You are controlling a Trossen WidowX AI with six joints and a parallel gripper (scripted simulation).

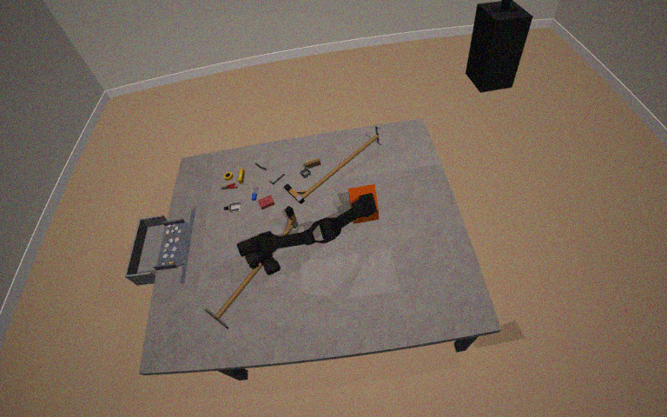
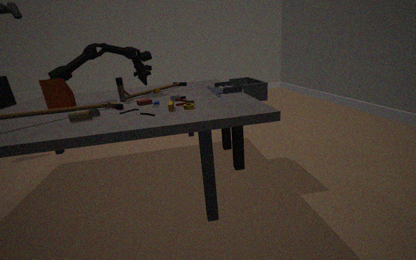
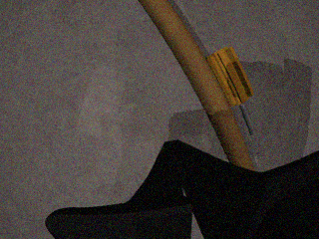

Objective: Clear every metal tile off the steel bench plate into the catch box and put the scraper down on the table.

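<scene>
My gripper tip is now 5 cm short of the long scraper and 2 cm to the left of it. The rest, counted from my gripper tip: blue piece: 48 cm to the right, 5 cm below, 5 cm ahead; then yellow screwdriver: 6 cm ahead, 5 cm to the right, 4 cm below; then red block: 40 cm to the right, 5 cm below, 1 cm behind.
</scene>
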